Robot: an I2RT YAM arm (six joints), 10 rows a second.
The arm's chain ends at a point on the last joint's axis. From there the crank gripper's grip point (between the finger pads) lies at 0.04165 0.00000 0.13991 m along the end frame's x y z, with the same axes.
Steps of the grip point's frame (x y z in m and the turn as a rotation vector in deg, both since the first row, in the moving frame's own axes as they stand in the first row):
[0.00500 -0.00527 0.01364 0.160 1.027 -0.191]
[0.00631 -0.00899 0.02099 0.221 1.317 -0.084]
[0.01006 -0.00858 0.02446 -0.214 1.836 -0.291]
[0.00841 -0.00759 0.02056 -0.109 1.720 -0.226]
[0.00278 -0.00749 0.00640 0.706 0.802 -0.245]
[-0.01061 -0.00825 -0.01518 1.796 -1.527 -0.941]
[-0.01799 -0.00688 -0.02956 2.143 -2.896 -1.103]
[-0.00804 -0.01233 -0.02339 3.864 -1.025 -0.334]
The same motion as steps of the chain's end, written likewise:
[0.00250 -0.00474 0.01441 0.160 1.027 -0.191]
[0.00311 -0.00839 0.02199 0.221 1.317 -0.084]
[0.00560 -0.00888 0.02587 -0.214 1.836 -0.291]
[0.00423 -0.00768 0.02187 -0.109 1.720 -0.226]
[0.00083 -0.00559 0.00701 0.706 0.802 -0.245]
[-0.00683 -0.00320 -0.01616 1.796 -1.527 -0.941]
[-0.01081 -0.00088 -0.03137 2.143 -2.896 -1.103]
[-0.00550 -0.00264 -0.02379 3.864 -1.025 -0.334]

